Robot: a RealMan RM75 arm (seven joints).
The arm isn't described. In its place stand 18 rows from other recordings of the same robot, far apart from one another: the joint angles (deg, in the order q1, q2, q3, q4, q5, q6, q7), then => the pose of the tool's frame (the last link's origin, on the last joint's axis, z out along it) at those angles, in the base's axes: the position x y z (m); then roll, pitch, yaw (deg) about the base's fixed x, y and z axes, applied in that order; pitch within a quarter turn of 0, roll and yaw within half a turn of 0.
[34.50 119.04 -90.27 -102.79 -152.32 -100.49 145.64] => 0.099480, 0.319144, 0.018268, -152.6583, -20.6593, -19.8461
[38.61 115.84 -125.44 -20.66 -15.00 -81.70 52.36] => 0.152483, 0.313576, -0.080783, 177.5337, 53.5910, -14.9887
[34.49 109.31 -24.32 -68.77 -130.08 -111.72 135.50] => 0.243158, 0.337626, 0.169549, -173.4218, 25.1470, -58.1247
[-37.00 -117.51 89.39 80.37 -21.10 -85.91 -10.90] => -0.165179, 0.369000, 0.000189, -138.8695, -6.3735, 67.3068
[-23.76 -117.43 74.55 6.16 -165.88 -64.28 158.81] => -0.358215, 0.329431, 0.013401, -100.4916, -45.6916, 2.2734
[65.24 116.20 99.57 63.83 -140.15 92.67 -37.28] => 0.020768, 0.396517, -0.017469, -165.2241, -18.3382, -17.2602
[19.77 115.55 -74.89 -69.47 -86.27 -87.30 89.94] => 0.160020, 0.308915, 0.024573, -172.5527, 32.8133, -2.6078
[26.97 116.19 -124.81 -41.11 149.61 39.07 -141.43] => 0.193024, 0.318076, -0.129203, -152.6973, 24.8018, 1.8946
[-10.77 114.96 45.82 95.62 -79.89 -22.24 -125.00] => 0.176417, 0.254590, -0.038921, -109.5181, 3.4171, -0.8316
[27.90 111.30 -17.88 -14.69 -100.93 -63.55 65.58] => 0.372816, 0.349651, 0.053393, -136.3835, 49.6166, -32.3858
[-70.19 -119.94 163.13 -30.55 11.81 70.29 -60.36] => -0.191459, 0.438475, -0.024818, -161.8175, 6.9467, 0.2555
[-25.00 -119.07 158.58 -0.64 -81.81 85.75 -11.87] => -0.334545, 0.309251, 0.039523, -77.5005, -40.9831, -22.9116
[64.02 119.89 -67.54 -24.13 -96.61 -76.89 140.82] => 0.044760, 0.391553, -0.084368, 156.5508, 9.6910, -62.4560
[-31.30 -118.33 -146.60 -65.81 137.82 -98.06 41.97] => -0.267458, 0.339810, 0.085402, -171.7710, -20.4362, 67.6419
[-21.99 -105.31 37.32 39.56 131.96 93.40 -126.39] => -0.373154, 0.277809, 0.094809, -175.1751, -15.9926, 78.1399
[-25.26 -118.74 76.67 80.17 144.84 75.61 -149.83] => -0.213335, 0.360761, 0.019695, -148.5104, -5.1324, 46.5750
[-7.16 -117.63 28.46 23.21 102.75 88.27 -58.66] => -0.382127, 0.198943, 0.008397, -152.3546, -46.1722, 32.8130
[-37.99 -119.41 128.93 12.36 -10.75 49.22 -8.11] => -0.239637, 0.370903, -0.098922, -131.1639, -21.1909, -5.5028
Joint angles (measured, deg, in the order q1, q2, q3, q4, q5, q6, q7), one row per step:
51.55, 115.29, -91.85, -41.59, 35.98, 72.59, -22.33
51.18, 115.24, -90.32, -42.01, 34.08, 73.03, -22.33
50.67, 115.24, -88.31, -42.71, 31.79, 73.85, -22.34
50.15, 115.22, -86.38, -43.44, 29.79, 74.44, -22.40
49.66, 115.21, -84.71, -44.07, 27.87, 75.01, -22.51
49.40, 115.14, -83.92, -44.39, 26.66, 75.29, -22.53
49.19, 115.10, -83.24, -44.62, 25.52, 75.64, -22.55
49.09, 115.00, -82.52, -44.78, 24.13, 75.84, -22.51
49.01, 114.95, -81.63, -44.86, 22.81, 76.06, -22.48
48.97, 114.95, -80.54, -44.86, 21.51, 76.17, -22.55
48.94, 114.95, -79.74, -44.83, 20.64, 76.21, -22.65
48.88, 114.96, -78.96, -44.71, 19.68, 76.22, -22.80
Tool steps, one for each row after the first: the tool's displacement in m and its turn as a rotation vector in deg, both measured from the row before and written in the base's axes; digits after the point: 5 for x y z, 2 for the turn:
0.00351, 0.00196, 0.00538, 0.87, -0.72, -0.27
0.00394, 0.00161, 0.00662, 0.95, -0.75, -0.51
0.00357, 0.00179, 0.00645, 1.07, -0.52, -0.43
0.00395, 0.00117, 0.00599, 0.87, -0.67, -0.41
0.00279, 0.00080, 0.00389, 0.52, -0.65, -0.18
0.00270, 0.00031, 0.00335, 0.34, -0.69, -0.24
0.00276, 0.00128, 0.00423, 0.56, -0.92, -0.11
0.00268, 0.00103, 0.00391, 0.56, -0.73, -0.27
0.00249, 0.00121, 0.00368, 0.62, -0.56, -0.26
0.00181, 0.00081, 0.00253, 0.43, -0.33, -0.18
0.00251, 0.00049, 0.00245, 0.36, -0.45, -0.22

